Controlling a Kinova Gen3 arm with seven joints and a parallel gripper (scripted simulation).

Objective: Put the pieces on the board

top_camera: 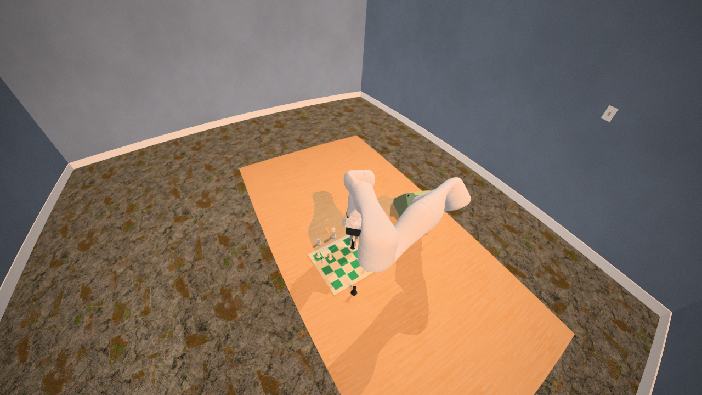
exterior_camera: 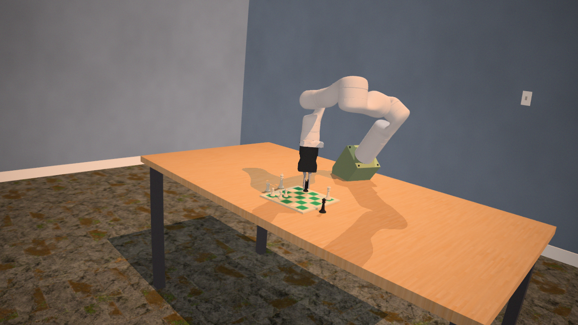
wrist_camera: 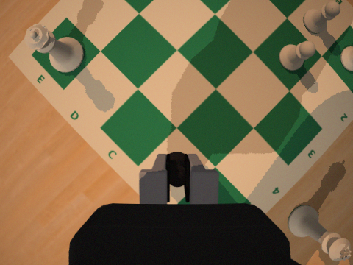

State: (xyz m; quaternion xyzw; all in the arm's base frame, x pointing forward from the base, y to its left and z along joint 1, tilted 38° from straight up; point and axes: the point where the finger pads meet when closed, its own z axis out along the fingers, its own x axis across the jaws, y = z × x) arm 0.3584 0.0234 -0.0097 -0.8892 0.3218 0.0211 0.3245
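My gripper is now 1 cm above the black bishop. The rest, counted from my hand: white king (5 cm ahead, 9 cm to the right, 1 cm below); then chessboard (7 cm ahead, 5 cm to the left, 3 cm below); then white rook (13 cm ahead, 8 cm to the right, 2 cm below).
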